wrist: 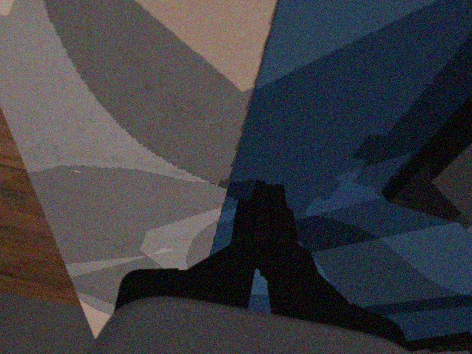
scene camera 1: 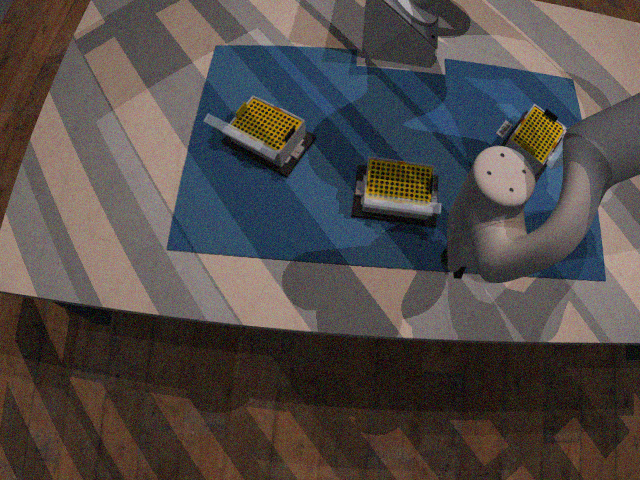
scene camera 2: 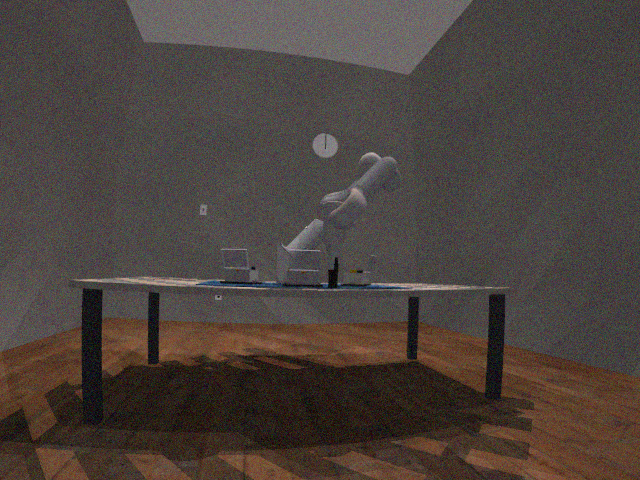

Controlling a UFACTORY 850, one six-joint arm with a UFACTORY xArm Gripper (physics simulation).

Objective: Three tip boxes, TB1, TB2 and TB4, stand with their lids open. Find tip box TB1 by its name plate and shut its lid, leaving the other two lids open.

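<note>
You can see my gripper (scene camera 1: 449, 260), and my gripper is there in the wrist view too (wrist: 262, 199). There's a blue mat (scene camera 1: 228, 204), (wrist: 342, 104) as well. I can also see a tip box TB4 (scene camera 1: 539, 132), but in the wrist view the tip box TB4 is out of frame. It's the same with a tip box TB1 (scene camera 1: 392, 179): in the wrist view the tip box TB1 is out of frame.
</note>
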